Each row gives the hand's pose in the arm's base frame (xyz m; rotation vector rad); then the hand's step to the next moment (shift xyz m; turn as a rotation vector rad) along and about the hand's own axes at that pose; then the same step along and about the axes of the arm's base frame.
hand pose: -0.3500 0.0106 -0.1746 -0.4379 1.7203 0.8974
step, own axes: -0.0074 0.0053 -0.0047 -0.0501 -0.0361 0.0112
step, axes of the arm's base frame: -0.0042 -0.0012 0.0093 0.0488 -0.0221 0.0327
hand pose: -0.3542 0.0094 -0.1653 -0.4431 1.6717 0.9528
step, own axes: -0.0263 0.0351 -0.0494 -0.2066 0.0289 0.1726
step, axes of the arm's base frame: -0.0474 -0.0218 0.0406 0.1545 0.1143 0.1907
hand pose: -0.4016 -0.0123 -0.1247 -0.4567 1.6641 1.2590
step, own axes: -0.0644 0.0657 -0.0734 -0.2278 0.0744 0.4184
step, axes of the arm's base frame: -0.0536 -0.0545 0.0895 0.2443 0.3449 0.2320
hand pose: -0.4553 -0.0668 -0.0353 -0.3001 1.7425 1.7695
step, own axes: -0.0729 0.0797 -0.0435 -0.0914 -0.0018 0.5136
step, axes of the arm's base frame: -0.0005 -0.0558 0.1022 0.2071 0.4679 0.1017
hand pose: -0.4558 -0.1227 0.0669 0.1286 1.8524 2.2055
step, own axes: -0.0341 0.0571 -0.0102 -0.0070 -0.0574 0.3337
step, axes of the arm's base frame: 0.0225 -0.0272 0.0573 0.0919 0.3259 0.0060
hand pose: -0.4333 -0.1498 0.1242 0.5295 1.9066 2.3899
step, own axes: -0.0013 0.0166 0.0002 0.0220 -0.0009 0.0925
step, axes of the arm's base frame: 0.0043 -0.0042 0.0155 0.0057 0.0924 0.0217
